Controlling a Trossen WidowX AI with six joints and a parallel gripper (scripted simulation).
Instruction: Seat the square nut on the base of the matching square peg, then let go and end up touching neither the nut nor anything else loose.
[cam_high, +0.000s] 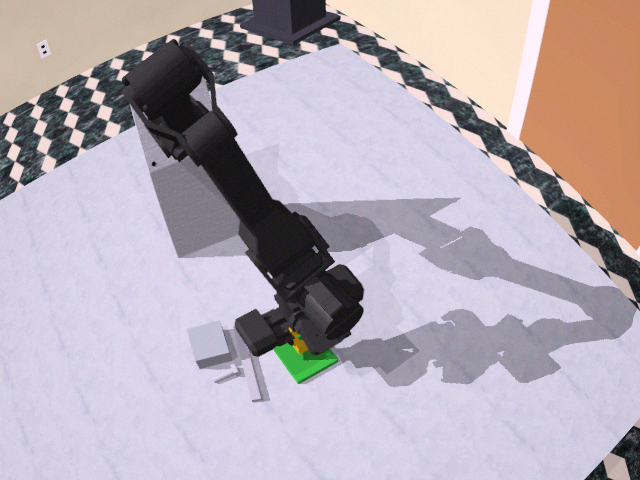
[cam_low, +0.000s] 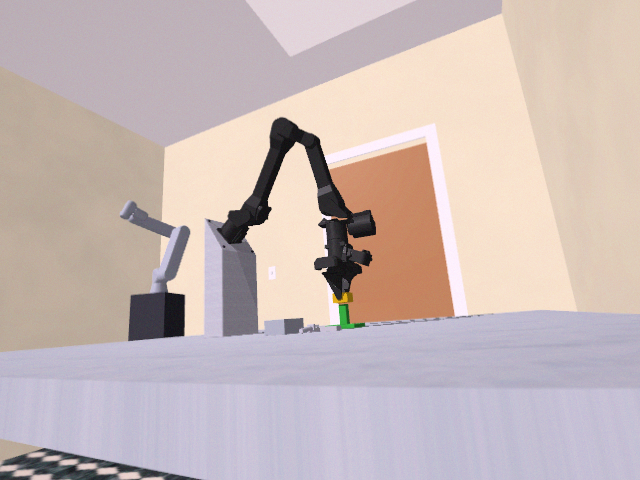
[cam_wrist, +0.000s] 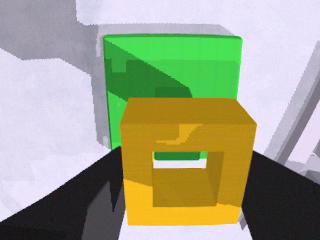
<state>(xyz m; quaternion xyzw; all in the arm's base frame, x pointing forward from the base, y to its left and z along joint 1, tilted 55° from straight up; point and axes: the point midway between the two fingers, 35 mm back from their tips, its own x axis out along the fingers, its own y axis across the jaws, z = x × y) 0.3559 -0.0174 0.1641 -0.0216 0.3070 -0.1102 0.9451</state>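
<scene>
Now: the small cube 80 mm behind my hand, 20 mm to the left of it and 100 mm below it. Also, from my hand: tile (80 mm behind, 100 mm to the left, 100 mm below); then long grey bar (70 mm behind, 70 mm to the right, 100 mm below); then small grey piece (70 mm behind, 110 mm to the right, 100 mm below).
</scene>
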